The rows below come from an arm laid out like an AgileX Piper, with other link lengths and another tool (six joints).
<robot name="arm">
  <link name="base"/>
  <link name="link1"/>
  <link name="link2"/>
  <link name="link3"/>
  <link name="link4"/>
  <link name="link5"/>
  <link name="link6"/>
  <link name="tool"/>
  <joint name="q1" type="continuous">
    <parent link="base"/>
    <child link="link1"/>
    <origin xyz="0 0 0.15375" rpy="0 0 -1.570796"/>
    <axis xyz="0 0 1"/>
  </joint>
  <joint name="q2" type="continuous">
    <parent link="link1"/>
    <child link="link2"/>
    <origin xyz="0 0 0" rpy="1.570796 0 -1.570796"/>
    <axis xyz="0 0 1"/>
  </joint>
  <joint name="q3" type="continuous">
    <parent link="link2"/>
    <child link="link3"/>
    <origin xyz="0.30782 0.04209 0" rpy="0 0 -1.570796"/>
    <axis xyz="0 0 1"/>
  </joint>
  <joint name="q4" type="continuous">
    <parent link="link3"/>
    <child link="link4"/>
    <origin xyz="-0.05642 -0.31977 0" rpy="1.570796 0 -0.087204"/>
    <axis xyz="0 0 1"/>
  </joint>
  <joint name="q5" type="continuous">
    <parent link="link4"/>
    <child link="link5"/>
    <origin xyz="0 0 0" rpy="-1.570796 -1.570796 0"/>
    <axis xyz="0 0 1"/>
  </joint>
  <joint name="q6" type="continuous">
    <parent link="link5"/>
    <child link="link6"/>
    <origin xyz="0.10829 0 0" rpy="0 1.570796 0"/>
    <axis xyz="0 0 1"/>
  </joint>
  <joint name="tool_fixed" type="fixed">
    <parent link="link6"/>
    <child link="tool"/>
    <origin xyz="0.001 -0.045 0.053" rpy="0.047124 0 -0.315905"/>
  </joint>
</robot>
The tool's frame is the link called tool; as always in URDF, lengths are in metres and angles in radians. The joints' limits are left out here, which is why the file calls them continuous.
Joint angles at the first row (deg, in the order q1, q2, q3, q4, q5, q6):
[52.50 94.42 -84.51 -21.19 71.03 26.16]
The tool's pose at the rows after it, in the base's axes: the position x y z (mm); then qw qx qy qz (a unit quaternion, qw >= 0):
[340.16, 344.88, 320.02, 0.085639, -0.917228, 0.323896, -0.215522]
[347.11, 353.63, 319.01, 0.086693, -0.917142, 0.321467, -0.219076]
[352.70, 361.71, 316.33, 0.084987, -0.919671, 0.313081, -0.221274]
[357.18, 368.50, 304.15, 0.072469, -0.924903, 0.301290, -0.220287]
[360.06, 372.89, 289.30, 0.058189, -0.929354, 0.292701, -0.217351]
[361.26, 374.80, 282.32, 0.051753, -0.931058, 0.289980, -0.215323]
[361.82, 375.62, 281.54, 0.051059, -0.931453, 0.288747, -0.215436]
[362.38, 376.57, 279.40, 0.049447, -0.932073, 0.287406, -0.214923]
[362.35, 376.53, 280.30, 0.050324, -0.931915, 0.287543, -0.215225]
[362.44, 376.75, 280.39, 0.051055, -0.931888, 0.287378, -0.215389]
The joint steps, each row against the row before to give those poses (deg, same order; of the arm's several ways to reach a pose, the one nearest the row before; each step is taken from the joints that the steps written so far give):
[1.37 2.14 -1.24 -0.78 0.00 0.00]
[0.02 1.99 -2.18 -0.36 -0.08 -0.18]
[0.00 1.81 -1.82 -0.22 -0.05 -0.96]
[0.00 2.07 -0.86 -0.22 0.00 -1.22]
[0.00 1.78 -0.13 -0.15 -0.08 -0.75]
[0.00 0.85 -0.09 0.00 0.00 -0.22]
[0.00 0.21 -0.17 -0.03 0.00 -0.13]
[0.00 0.32 -0.10 0.00 -0.04 -0.12]
[0.00 -0.08 -0.04 0.00 0.00 0.00]
[0.00 0.00 0.00 0.00 -0.09 0.00]

